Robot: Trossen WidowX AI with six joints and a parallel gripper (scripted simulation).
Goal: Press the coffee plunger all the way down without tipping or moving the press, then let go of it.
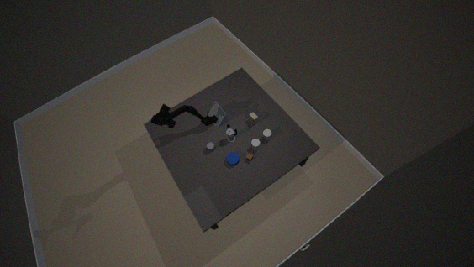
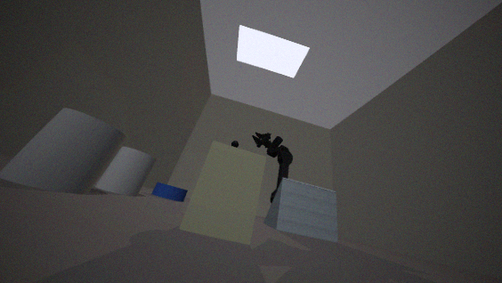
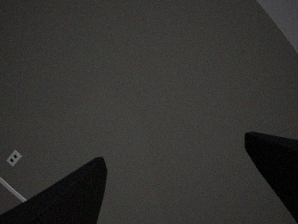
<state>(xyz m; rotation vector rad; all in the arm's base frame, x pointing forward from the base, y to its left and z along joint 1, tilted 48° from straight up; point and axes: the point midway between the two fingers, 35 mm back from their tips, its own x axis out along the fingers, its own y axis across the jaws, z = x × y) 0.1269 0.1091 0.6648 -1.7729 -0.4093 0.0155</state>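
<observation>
Now: gripper tip 46 cm to the right of the coffee press, 45 cm above it and 11 cm short of it.
</observation>
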